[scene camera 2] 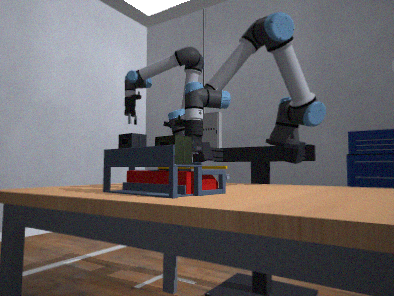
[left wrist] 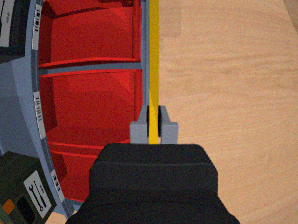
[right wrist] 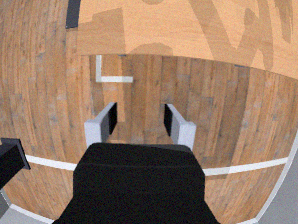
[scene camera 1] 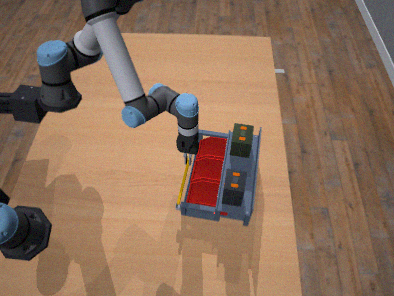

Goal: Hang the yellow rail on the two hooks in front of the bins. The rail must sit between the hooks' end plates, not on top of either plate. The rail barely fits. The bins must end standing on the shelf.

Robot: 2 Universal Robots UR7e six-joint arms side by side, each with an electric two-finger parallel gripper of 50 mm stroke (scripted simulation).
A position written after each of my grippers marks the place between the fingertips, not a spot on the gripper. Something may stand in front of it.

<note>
In view: my left gripper (left wrist: 153, 115), my right gripper (right wrist: 140, 113) and a grey-blue shelf (scene camera 2: 152, 156).
The grey-blue shelf also shows in scene camera 1 (scene camera 1: 250, 165). The right wrist view misses the grey-blue shelf: it is out of frame.
</note>
